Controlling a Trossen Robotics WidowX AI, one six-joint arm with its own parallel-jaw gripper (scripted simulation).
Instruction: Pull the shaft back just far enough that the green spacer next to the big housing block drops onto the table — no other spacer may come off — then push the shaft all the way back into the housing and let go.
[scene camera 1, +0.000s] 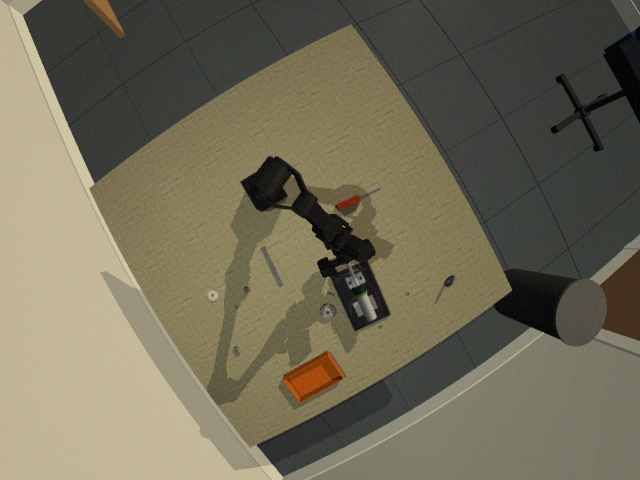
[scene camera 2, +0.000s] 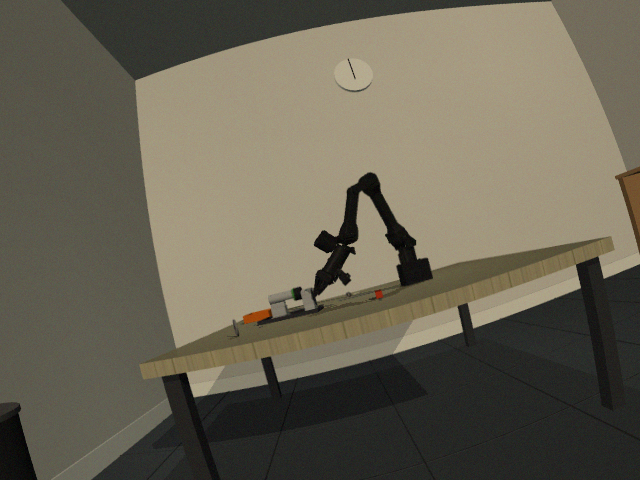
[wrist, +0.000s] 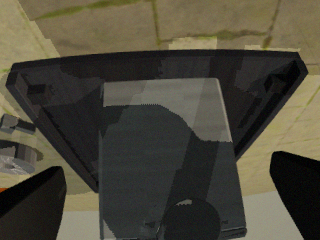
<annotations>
The same spot on a grey housing block: (wrist: 145, 129) is (scene camera 1: 349, 273).
</annotations>
